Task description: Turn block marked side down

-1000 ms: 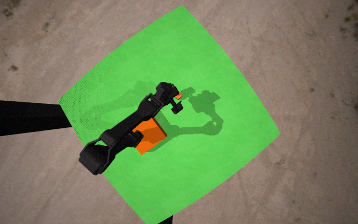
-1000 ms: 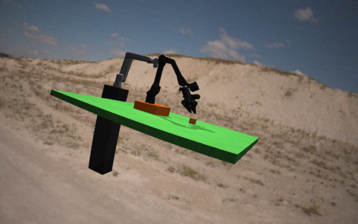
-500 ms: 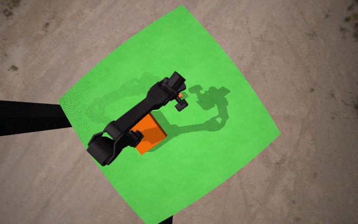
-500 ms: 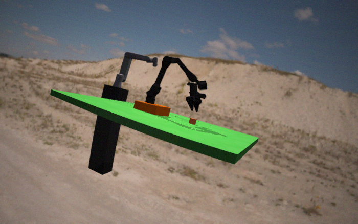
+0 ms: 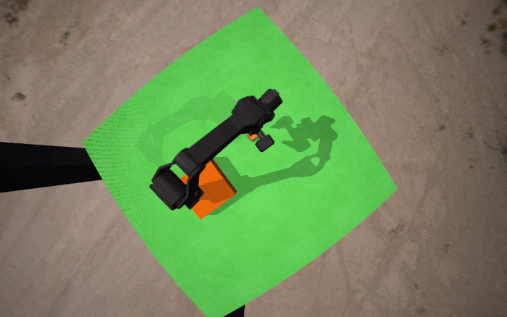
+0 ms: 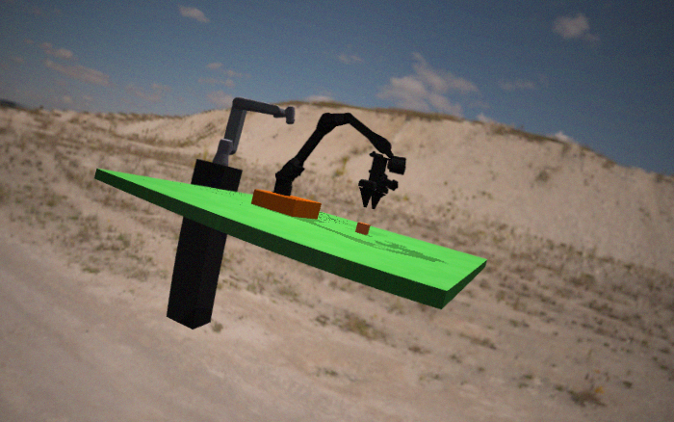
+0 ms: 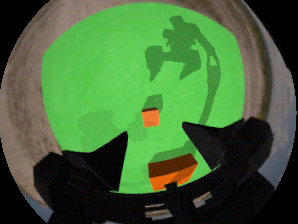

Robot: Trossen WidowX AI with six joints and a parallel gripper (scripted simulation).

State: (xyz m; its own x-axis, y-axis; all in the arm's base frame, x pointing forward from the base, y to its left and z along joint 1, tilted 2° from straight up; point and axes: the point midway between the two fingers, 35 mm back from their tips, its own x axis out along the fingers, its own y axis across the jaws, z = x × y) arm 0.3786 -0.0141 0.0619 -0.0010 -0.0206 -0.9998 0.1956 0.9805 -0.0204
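Right now my gripper tip is 80 mm above the block and 10 mm past it.
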